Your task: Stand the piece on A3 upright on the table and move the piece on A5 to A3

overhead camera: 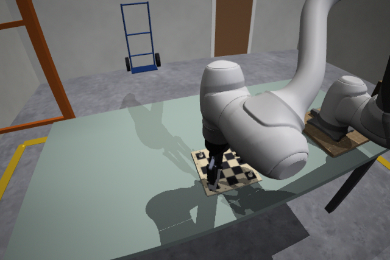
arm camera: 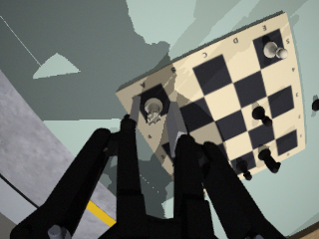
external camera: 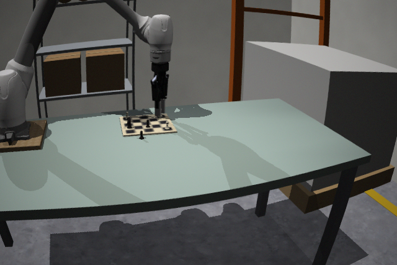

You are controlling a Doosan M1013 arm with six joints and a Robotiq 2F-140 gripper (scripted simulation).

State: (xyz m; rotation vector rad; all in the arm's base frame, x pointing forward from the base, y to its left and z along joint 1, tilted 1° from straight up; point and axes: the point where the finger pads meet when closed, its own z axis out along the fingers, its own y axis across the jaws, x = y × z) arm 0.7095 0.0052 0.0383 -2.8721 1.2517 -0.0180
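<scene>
Right now my hand is 9 cm past the chessboard, 6 cm to the left of it and 5 cm above it.
</scene>
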